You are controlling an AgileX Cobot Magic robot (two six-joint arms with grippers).
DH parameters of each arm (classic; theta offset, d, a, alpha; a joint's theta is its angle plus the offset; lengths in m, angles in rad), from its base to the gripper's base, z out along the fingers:
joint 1: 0 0.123 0 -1.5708
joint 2: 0.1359 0 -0.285 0
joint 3: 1.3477 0 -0.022 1.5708
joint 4: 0 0.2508 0 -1.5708
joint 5: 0 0 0.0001 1.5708
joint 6: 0 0.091 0 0
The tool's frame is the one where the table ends.
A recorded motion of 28 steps. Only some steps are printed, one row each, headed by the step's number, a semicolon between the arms.
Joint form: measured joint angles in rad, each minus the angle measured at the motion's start. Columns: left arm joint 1, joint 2, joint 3, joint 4, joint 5, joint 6; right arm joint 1, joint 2, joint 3, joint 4, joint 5, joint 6.
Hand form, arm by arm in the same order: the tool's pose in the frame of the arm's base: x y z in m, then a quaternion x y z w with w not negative. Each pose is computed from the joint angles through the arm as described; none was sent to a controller.
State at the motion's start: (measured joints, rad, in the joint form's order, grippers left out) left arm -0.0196 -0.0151 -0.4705 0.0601 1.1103 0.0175; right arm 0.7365 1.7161 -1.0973 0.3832 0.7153 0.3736
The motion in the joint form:
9: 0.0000 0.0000 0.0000 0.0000 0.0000 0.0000; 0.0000 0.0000 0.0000 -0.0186 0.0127 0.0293
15: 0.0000 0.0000 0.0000 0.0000 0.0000 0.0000; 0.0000 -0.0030 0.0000 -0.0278 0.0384 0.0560
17: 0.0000 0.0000 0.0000 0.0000 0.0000 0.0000; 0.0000 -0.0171 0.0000 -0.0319 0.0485 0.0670
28: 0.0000 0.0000 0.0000 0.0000 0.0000 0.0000; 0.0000 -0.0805 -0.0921 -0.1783 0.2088 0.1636
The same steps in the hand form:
9: -0.0059 0.0050 0.2652 0.01443 0.86897 0.02948 0.49378; 0.2346 0.2419 0.2054 -0.04789 0.97716 0.20021 0.05274
15: -0.0059 0.0050 0.2652 0.01443 0.86897 0.02948 0.49378; 0.2326 0.2402 0.2057 -0.04001 0.97942 0.19329 0.04200
17: -0.0059 0.0050 0.2652 0.01443 0.86897 0.02948 0.49378; 0.2311 0.2388 0.2100 -0.03752 0.97927 0.19441 0.04275
28: -0.0059 0.0050 0.2652 0.01443 0.86897 0.02948 0.49378; 0.2313 0.2297 0.2489 -0.04890 0.98450 0.15684 0.06136

